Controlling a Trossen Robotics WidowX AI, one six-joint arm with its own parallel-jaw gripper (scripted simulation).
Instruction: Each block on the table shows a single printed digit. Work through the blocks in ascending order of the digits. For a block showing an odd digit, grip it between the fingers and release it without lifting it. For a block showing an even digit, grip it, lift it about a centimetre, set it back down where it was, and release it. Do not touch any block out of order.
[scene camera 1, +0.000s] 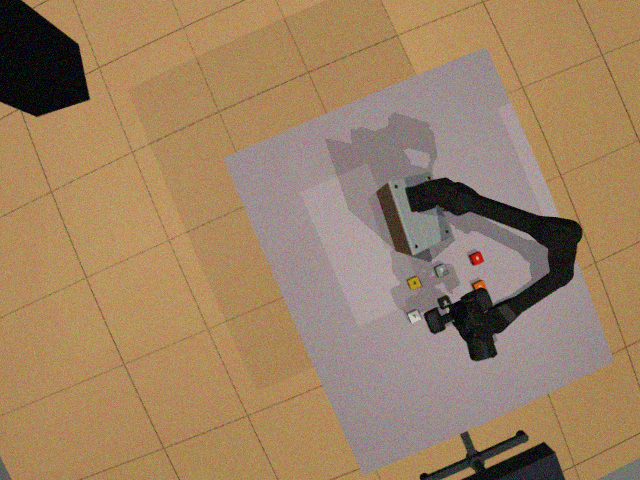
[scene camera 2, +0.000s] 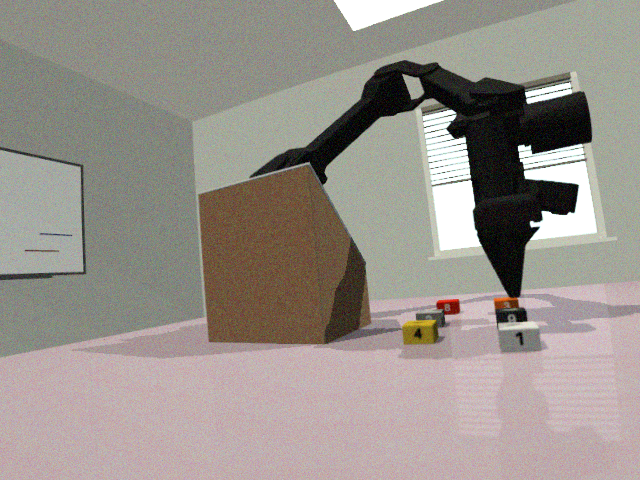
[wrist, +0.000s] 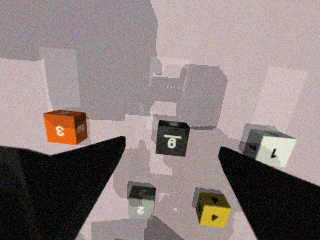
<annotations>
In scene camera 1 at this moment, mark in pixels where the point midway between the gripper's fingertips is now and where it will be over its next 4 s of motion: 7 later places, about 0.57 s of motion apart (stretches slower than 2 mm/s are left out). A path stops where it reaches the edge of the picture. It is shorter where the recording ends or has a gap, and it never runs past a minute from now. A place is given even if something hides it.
My gripper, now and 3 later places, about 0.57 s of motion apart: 448, 305; 445, 303; 446, 302; 489, 279
</annotations>
